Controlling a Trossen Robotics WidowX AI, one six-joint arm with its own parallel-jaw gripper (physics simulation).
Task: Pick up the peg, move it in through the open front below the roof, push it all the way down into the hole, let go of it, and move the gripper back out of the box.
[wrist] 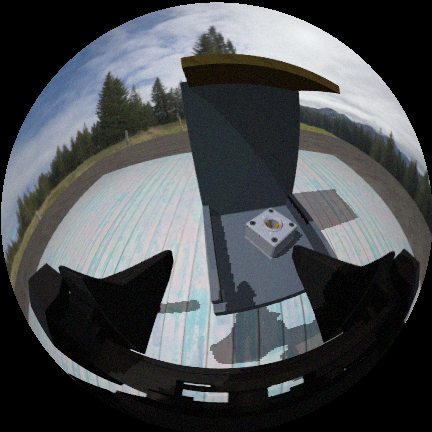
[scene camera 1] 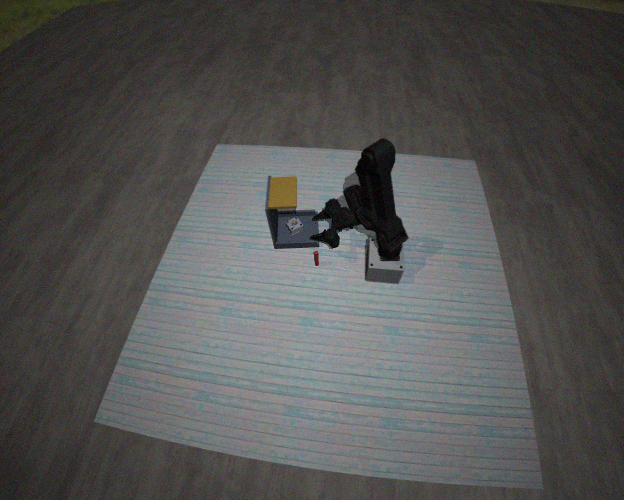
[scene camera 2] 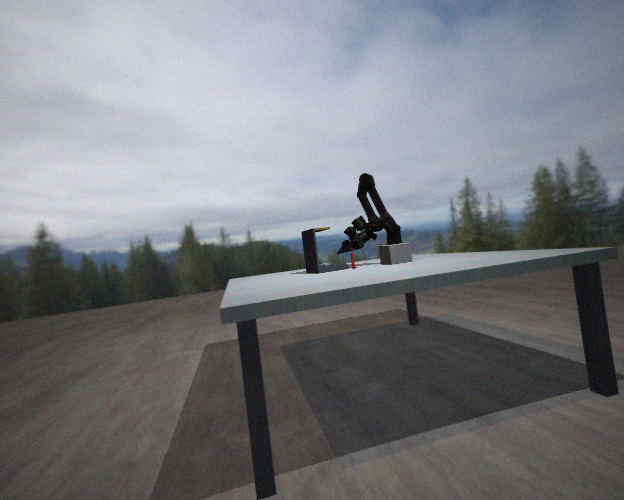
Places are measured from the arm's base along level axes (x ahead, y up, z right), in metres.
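Pixels of known places: gripper, fingertip midpoint: (wrist: 234, 255) (scene camera 1: 312, 227) (scene camera 2: 339, 252); arm's base, origin of the base link: (scene camera 1: 389, 252) (scene camera 2: 395, 243).
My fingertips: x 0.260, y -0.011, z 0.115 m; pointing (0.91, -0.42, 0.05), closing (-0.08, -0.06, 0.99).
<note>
Ahead of a thing's pixels: the offset from my fingertips to its top centre. "spot": to the spot under its first point. Level surfaces: height alone.
The red peg @(dx -0.016, dy -0.008, dz -0.101 m) (scene camera 1: 316, 258) (scene camera 2: 353, 260) stands upright on the table, outside the box near its front corner. It does not show in the wrist view, where the left finger may hide it. The dark grey box @(dx +0.064, dy +0.136, dz +0.052 m) (scene camera 1: 271, 229) (scene camera 2: 310, 251) (wrist: 240, 150) has a tall back wall and a yellow roof @(spot: dx +0.095, dy +0.137, dz +0.044 m) (scene camera 1: 282, 192) (scene camera 2: 322, 229) (wrist: 260, 75). A light grey block @(dx +0.072, dy -0.047, dz +0.061 m) (scene camera 1: 294, 225) (wrist: 262, 239) with the round hole @(spot: dx +0.079, dy -0.060, dz +0.066 m) (wrist: 272, 224) sits turned on its floor. My gripper (scene camera 1: 313, 228) (scene camera 2: 341, 251) (wrist: 234, 255) is open and empty, above the box's front edge, to one side of the peg.
Low side walls (wrist: 212, 260) run along the box floor. The arm's grey base block (scene camera 1: 384, 271) (scene camera 2: 395, 253) stands on the table @(dy -0.088 m) (scene camera 1: 322, 364) (scene camera 2: 416, 273) (wrist: 125, 200), to the right of the box and peg in both scene views.
</note>
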